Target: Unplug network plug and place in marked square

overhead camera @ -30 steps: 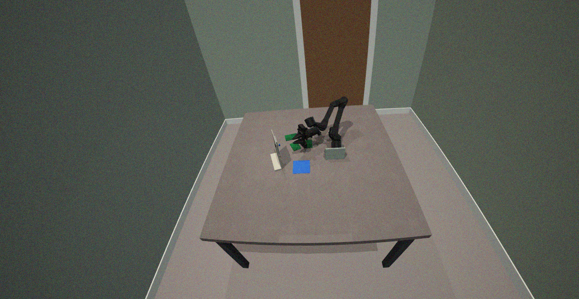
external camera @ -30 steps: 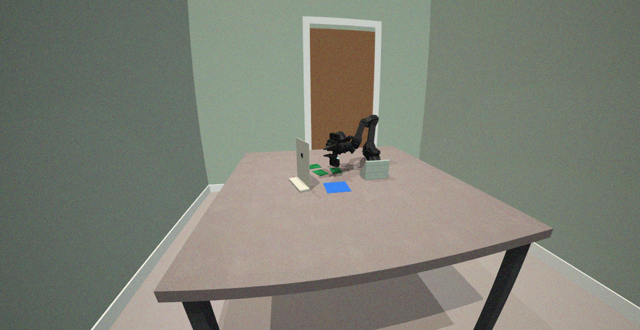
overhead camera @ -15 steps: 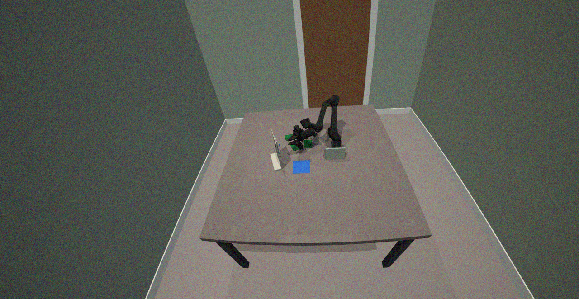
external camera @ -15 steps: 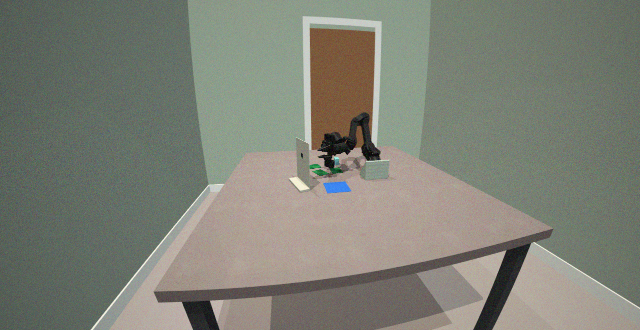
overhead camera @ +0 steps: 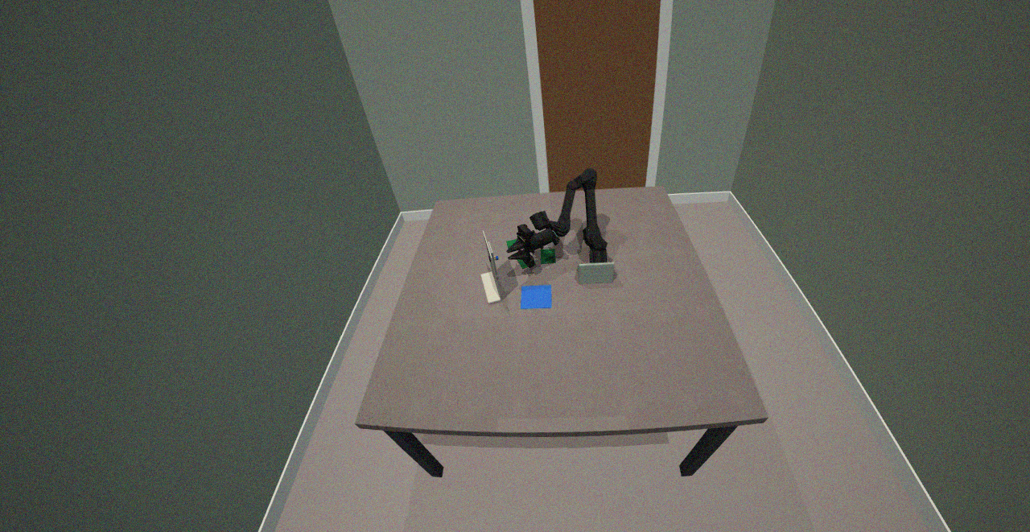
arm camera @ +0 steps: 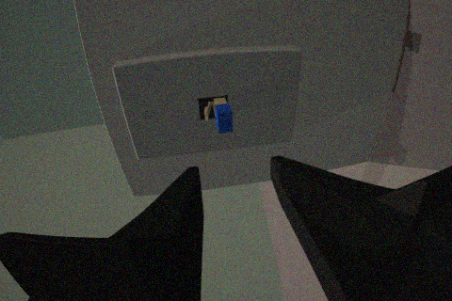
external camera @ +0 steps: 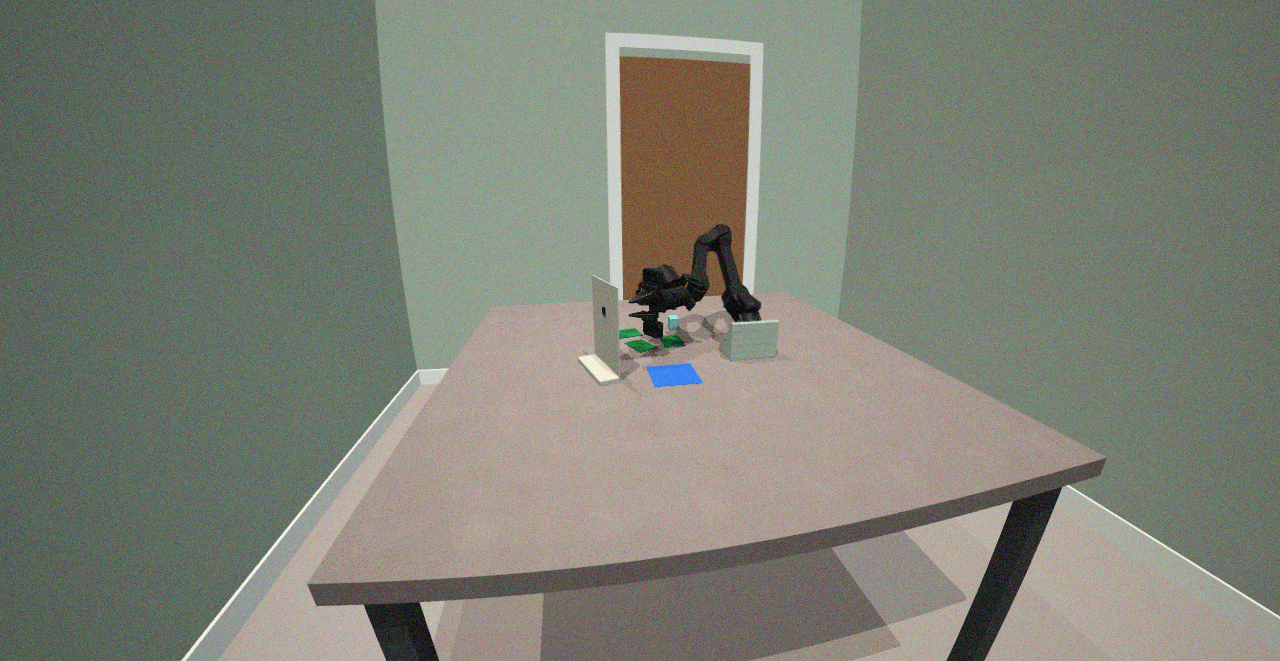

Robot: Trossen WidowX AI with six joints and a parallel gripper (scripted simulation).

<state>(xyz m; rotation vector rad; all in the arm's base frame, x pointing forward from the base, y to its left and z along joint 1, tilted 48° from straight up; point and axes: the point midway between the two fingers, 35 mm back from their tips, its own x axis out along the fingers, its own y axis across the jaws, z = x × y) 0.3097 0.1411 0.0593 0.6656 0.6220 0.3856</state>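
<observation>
My gripper tip is 50 mm short of the network plug and 20 mm to the right of it. Also, from my gripper tip: blue marked square (150 mm below, 110 mm behind, 70 mm to the left); then upright panel (70 mm ahead, 50 mm below, 30 mm to the left).
</observation>
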